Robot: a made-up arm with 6 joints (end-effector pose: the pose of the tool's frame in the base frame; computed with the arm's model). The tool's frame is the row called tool. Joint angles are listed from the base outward.
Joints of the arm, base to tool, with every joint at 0 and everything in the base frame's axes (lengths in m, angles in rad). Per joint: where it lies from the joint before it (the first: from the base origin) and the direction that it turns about. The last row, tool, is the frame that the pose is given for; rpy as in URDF.
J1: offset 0.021 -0.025 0.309 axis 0 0 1
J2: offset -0.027 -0.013 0.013 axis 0 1 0
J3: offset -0.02 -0.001 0.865 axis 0 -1 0
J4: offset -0.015 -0.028 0.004 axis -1 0 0
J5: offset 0.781 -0.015 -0.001 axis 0 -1 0
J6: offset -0.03 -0.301 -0.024 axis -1 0 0
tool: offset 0.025 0.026 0.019 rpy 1.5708 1.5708 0
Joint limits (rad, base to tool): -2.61..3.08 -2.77..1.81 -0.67..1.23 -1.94..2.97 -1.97..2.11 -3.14..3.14
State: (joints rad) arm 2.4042 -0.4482 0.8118 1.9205 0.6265 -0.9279
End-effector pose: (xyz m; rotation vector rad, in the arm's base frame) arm 0.3254 -0.3942 1.9054 0.7469 0.5147 1.5383
Working (the frame after each row of the table, in the pose's form):
after J1: 0.0210 -0.0250 0.3090 0.0000 0.0000 2.4042
after J2: 0.0497 -0.0335 0.3220 0.5366 -0.2073 2.3542
after J3: 0.3412 -0.2969 1.0929 1.4652 -0.5661 2.0096
after J4: 0.3662 -0.2819 1.0798 0.1760 -1.7018 0.5943
after J5: 0.1968 -0.1336 1.8278 0.3927 -2.3041 0.5725
after J6: 0.3614 -0.3755 1.9085 0.8073 -1.9019 1.6265

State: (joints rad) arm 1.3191 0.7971 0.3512 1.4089 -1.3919 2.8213
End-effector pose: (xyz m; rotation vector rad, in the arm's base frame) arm 0.4593 1.2741 0.9330 -2.2854 -1.9741 0.3338
Working (the frame after each row of the table, in the pose's form):
after J1: 0.0210 -0.0250 0.3090 0.0000 0.0000 1.3191
after J2: 0.0269 -0.0544 0.3220 -0.5240 0.6758 1.2443
after J3: 0.1785 0.5311 0.9408 -0.2938 0.3789 1.2958
after J4: 0.2026 0.5127 0.9508 -1.4571 -0.6141 1.3752
after J5: 0.3830 1.2004 0.6272 -1.9602 0.2973 0.1188
after J6: 0.4317 1.2950 0.9114 1.4780 0.0649 -0.2903

